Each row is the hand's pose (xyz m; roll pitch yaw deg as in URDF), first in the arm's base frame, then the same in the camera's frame.
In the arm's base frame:
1: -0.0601 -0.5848 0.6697 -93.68 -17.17 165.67
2: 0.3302 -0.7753 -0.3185 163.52 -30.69 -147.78
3: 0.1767 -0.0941 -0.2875 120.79 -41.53 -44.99
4: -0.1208 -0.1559 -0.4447 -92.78 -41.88 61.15
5: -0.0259 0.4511 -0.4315 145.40 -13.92 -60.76
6: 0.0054 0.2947 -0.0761 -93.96 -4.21 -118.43
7: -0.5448 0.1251 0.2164 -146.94 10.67 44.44
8: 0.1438 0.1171 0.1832 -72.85 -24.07 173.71
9: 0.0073 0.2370 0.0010 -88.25 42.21 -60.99
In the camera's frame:
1: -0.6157 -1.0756 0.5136 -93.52 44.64 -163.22
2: 0.4364 -0.8527 0.4218 -154.59 16.19 -122.74
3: 0.0884 -0.3081 0.1555 -130.72 -61.83 -109.73
4: 0.1361 -0.4339 -0.1591 -169.24 -28.58 141.39
5: -0.0769 0.1407 -0.2055 -150.70 -44.81 -64.90
6: -0.3046 -0.0771 0.0236 -33.61 10.22 -83.84
7: -0.6875 -0.5060 -0.2705 159.07 -21.09 81.01
8: -0.4036 -0.2500 0.3033 -63.81 37.15 -154.02
9: -0.3465 -0.1474 0.0743 -48.07 -7.57 -16.23

